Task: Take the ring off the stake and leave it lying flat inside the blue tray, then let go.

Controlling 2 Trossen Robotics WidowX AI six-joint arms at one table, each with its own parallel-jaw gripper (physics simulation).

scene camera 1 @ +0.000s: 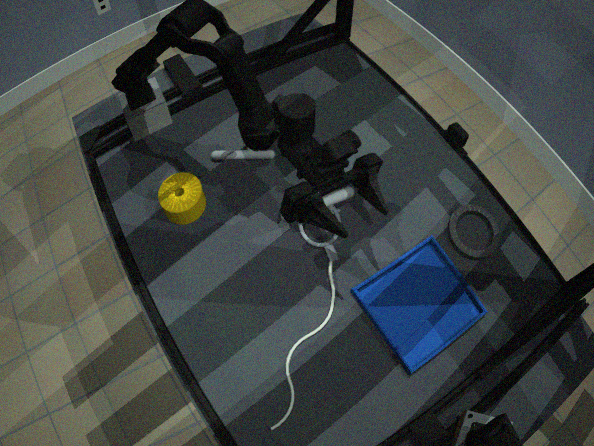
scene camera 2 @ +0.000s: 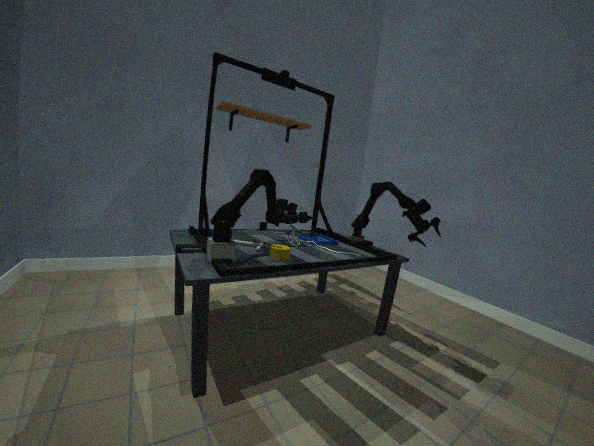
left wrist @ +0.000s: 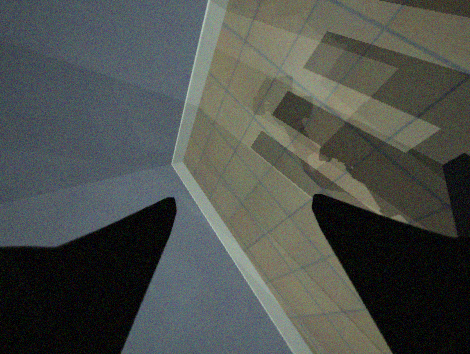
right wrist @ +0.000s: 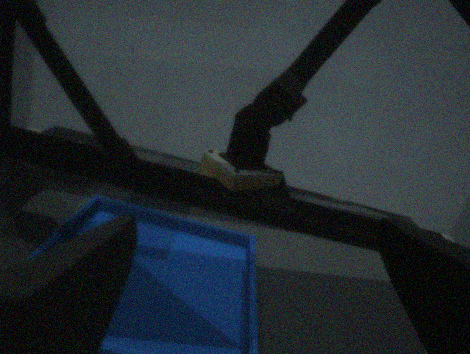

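Where they show: left gripper, fingertip midpoint: (scene camera 2: 433,242) (left wrist: 244,202); right gripper, fingertip midpoint: (scene camera 1: 367,224) (scene camera 2: 307,218) (right wrist: 259,229); left arm's base, link origin: (scene camera 1: 482,442) (scene camera 2: 356,236) (right wrist: 242,162); right arm's base, link origin: (scene camera 1: 140,96) (scene camera 2: 221,240).
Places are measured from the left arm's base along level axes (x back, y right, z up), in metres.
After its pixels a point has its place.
Observation:
A white ring (scene camera 1: 311,243) @[x -0.423, y 0.265, z -0.039 m] (scene camera 2: 295,244) @[x -0.444, y 0.273, z -0.040 m] lies low beneath my right gripper, with a long white cord running from it. A white post-like piece (scene camera 1: 339,196) @[x -0.396, y 0.317, z 0.066 m], perhaps the stake, shows between the fingers in scene camera 1. The fingers hide part of both, so how they join is unclear. The blue tray (scene camera 1: 415,285) @[x -0.212, y 0.256, z -0.040 m] (scene camera 2: 320,239) @[x -0.159, y 0.212, z -0.040 m] (right wrist: 190,280) @[x -0.203, y 0.191, z -0.041 m] holds nothing. My right gripper (scene camera 1: 366,224) @[x -0.334, y 0.262, z 0.108 m] (scene camera 2: 309,218) @[x -0.334, y 0.262, z 0.108 m] (right wrist: 259,229) @[x -0.334, y 0.262, z 0.108 m] is open and empty, above the ring. My left gripper (scene camera 2: 432,240) @[x -0.276, y -0.442, z 0.095 m] (left wrist: 244,202) @[x -0.276, y -0.442, z 0.095 m] is open and empty, beyond the table's edge.
A dark grey ring (scene camera 1: 452,234) @[x -0.167, y 0.381, z -0.031 m] lies on the table beside the tray. A yellow ribbed cylinder (scene camera 1: 185,200) @[x -0.667, y 0.240, z 0.004 m] (scene camera 2: 279,252) @[x -0.731, y 0.236, z -0.010 m] stands near the table edge. A white rod (scene camera 1: 242,155) @[x -0.622, y 0.392, z -0.030 m] lies near the right arm. A black frame (scene camera 2: 205,150) @[x -0.572, y 0.861, z 0.432 m] rises over the table.

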